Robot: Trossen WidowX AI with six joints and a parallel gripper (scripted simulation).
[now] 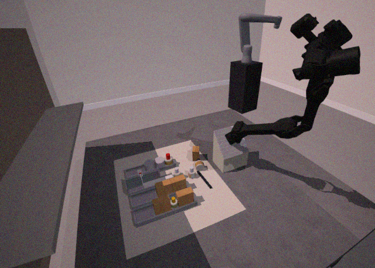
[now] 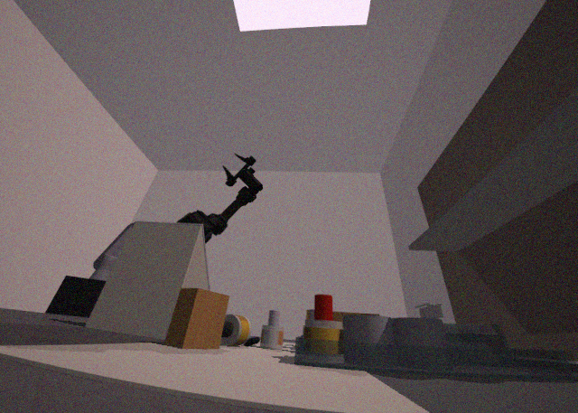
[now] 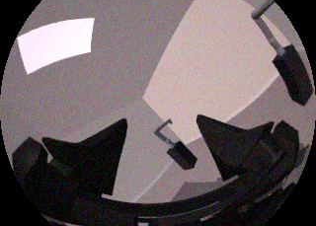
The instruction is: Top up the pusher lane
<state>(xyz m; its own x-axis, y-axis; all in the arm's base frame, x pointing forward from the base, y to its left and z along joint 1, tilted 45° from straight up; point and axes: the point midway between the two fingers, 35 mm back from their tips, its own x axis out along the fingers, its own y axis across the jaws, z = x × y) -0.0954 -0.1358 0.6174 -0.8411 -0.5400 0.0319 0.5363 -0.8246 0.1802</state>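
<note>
Right now the black rod is 73 cm below my gripper tip, 28 cm to the right of it and 27 cm ahead of it. The rest, counted from my gripper tip: grey pusher lane 72 cm below, 53 cm ahead, 41 cm to the right.
</note>
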